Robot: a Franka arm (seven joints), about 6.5 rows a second.
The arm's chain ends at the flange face. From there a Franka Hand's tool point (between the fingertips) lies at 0.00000 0.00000 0.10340 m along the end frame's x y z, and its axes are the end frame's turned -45 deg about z.
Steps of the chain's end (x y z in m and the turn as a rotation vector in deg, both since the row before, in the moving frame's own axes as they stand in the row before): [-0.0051, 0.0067, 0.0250, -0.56, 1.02, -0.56]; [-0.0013, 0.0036, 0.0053, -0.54, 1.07, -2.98]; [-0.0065, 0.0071, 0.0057, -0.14, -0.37, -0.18]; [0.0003, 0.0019, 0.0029, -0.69, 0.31, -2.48]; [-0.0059, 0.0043, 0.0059, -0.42, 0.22, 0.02]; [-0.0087, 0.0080, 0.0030, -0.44, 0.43, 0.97]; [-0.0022, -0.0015, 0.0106, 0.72, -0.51, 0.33]
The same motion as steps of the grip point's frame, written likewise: [-0.0077, 0.0031, 0.0250, -1.12, 0.33, -0.56]; [-0.0027, 0.0037, 0.0053, -1.14, 0.37, -2.98]; [-0.0103, 0.0001, 0.0057, 0.16, -0.36, -0.18]; [-0.0016, 0.0028, 0.0029, -0.71, -0.27, -2.48]; [-0.0075, -0.0003, 0.0059, -0.45, -0.14, 0.02]; [-0.0118, 0.0006, 0.0030, -0.62, -0.01, 0.97]; [-0.0002, -0.0042, 0.0106, 0.87, 0.15, 0.33]
